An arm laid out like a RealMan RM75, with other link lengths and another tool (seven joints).
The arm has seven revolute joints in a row. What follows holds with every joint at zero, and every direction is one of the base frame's.
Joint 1 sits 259.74 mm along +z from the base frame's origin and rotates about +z.
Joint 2 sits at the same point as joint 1 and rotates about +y.
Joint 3 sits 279.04 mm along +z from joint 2 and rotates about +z.
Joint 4 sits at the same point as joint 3 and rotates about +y.
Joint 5 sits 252 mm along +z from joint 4 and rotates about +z.
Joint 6 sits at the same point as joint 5 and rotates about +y.
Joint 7 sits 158.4 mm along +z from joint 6 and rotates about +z.
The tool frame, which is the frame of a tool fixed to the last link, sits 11 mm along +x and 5 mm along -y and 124 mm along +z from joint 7; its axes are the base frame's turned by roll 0, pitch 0.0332 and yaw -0.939 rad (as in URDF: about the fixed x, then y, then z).
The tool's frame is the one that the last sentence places.
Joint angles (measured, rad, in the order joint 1, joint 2, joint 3, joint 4, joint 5, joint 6, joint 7), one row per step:
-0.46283, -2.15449, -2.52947, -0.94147, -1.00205, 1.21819, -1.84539
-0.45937, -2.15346, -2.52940, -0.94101, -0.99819, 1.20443, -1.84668
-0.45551, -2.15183, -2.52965, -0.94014, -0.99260, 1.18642, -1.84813
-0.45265, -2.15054, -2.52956, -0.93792, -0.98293, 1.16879, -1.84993
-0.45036, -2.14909, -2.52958, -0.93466, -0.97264, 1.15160, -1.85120
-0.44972, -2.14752, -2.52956, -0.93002, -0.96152, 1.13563, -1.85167
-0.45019, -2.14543, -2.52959, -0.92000, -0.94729, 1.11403, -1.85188
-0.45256, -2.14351, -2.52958, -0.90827, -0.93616, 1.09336, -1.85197
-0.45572, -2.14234, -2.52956, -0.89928, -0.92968, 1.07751, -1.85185
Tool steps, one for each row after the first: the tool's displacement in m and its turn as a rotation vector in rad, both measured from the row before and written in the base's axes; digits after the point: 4 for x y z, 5 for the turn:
-0.0053, 0.0007, 0.0020, 0.00868, 0.00867, 0.01170
-0.0068, 0.0010, 0.0027, 0.01129, 0.01197, 0.01483
-0.0071, 0.0005, 0.0015, 0.00742, 0.01391, 0.01517
-0.0070, 0.0003, 0.0012, 0.00622, 0.01416, 0.01456
-0.0062, 0.0004, 0.0006, 0.00392, 0.01424, 0.01247
-0.0080, 0.0004, -0.0003, 0.00335, 0.01682, 0.01659
-0.0064, 0.0009, -0.0008, 0.00315, 0.01308, 0.01405
-0.0037, 0.0013, -0.0005, 0.00341, 0.00842, 0.00870

